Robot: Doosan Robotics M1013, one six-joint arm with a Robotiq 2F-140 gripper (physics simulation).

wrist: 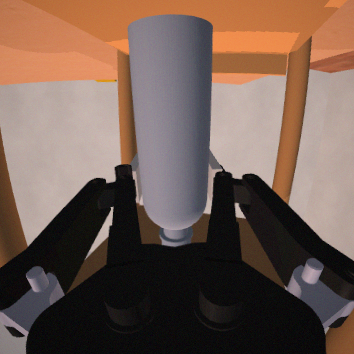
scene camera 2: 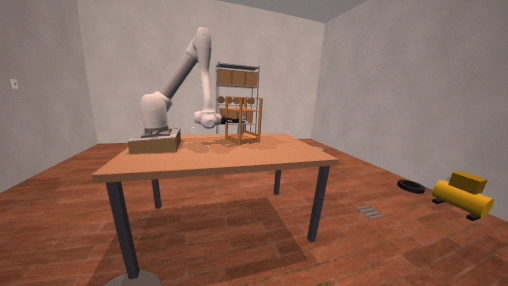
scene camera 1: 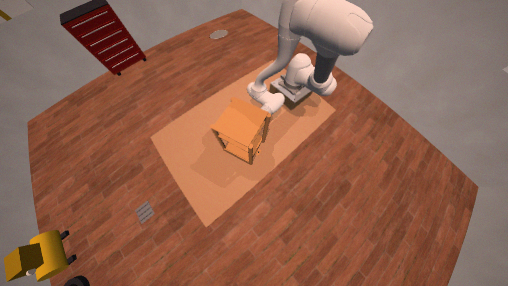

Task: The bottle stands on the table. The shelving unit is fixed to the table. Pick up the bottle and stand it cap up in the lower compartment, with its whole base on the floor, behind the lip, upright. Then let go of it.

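Places are measured from the arm's base along level axes (x ahead, y left, z up), in centimetres.
Pixels of known places: gripper, fingertip midpoint: (scene camera 2: 246,121); arm's base at its link origin: (scene camera 2: 157,133) (scene camera 1: 291,85).
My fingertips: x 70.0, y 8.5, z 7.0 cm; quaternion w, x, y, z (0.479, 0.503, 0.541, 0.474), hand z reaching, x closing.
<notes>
For each thing: its top centre in the pictures, then the offset to it from my fingertips. Level surfaces: height alone.
- grey-blue bottle at its top centre: (wrist: 172,254) (scene camera 2: 241,112) dx -4.9, dy -0.2, dz +8.4 cm
- orange shelving unit at its top centre: (wrist: 181,320) (scene camera 1: 240,119) (scene camera 2: 243,97) dx -3.2, dy +1.2, dz +21.1 cm
- wooden table at its surface level: dz -17.0 cm
The grey-blue bottle (wrist: 172,110) (scene camera 2: 243,128) is upright, cap up, inside the lower compartment of the orange shelving unit (scene camera 1: 241,122) (scene camera 2: 260,122) (wrist: 296,120). Its base is over the compartment floor; whether it touches is unclear. In scene camera 2 a front post partly covers the bottle. My gripper (wrist: 173,160) (scene camera 2: 242,121) is shut on the bottle's upper body, just below the shoulder, and reaches in sideways between the posts. In scene camera 1 the unit's top hides the gripper and bottle.
The unit stands on the wooden table (scene camera 1: 200,205) (scene camera 2: 215,162); its posts are on both sides of the fingers, and its middle board is above the gripper. The arm's base box (scene camera 2: 152,145) stands at the table's other end. A metal rack (scene camera 2: 238,66) stands behind.
</notes>
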